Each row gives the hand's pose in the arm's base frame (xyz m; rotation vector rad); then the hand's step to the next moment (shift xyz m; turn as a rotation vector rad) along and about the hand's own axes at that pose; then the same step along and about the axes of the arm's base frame.
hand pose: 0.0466 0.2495 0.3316 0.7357 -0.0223 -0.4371
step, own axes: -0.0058 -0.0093 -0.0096 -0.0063 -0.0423 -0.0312
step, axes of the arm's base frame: -0.0072 0.0024 -0.0125 -0.0164 -0.0051 -0.0501
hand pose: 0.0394 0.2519 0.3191 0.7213 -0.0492 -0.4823
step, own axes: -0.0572 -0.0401 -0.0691 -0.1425 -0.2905 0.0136
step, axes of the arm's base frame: -0.0529 0.0423 -0.0711 -0.2479 -0.1336 -0.1600
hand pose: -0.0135 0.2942 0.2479 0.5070 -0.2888 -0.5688
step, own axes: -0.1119 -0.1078 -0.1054 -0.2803 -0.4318 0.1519
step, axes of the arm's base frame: -0.0961 0.0259 -0.1592 -0.4757 -0.2084 -0.1356
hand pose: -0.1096 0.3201 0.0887 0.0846 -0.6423 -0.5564
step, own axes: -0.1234 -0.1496 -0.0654 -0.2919 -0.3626 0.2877
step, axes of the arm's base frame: -0.1126 -0.0697 -0.1560 -0.5311 -0.1309 -0.0162
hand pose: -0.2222 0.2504 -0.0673 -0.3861 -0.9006 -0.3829
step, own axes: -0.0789 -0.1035 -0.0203 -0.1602 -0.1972 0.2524
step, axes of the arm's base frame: -0.0799 -0.0868 -0.0587 -0.3545 -0.0253 0.0440
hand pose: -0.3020 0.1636 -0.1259 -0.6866 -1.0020 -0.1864
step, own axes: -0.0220 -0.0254 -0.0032 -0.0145 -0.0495 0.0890
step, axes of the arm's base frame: -0.0210 -0.0252 -0.0080 -0.0933 0.0134 0.0412
